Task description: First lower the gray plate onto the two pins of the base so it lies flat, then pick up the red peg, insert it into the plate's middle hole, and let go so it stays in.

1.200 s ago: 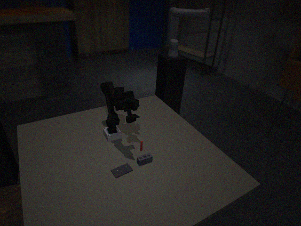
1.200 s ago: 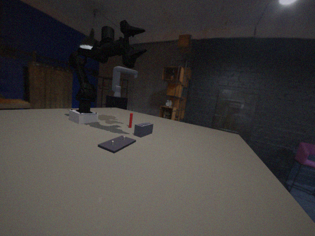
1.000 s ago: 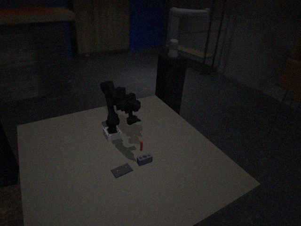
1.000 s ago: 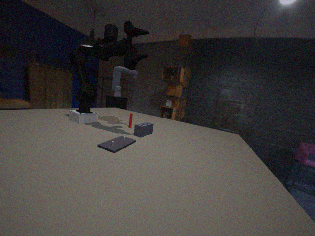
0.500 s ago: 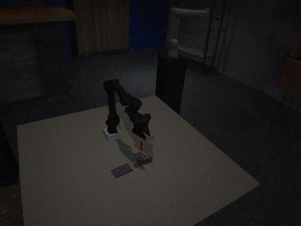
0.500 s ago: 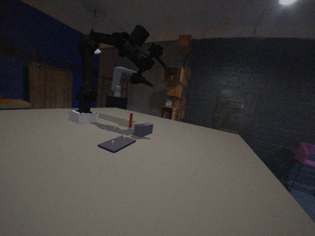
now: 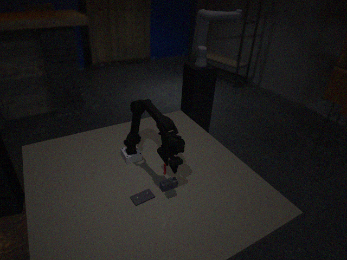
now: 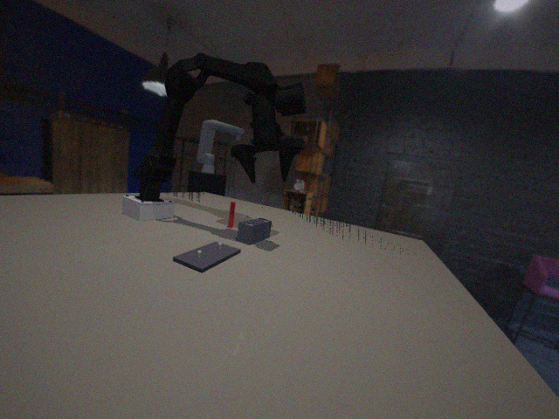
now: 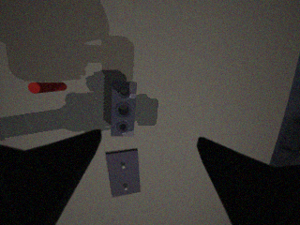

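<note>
Right now the gray plate is 2 cm behind my gripper tip and 12 cm below it. Also, from my gripper tip: dark flat base 16 cm to the right, 15 cm below; then red peg 14 cm behind, 2 cm to the left, 12 cm below.
</note>
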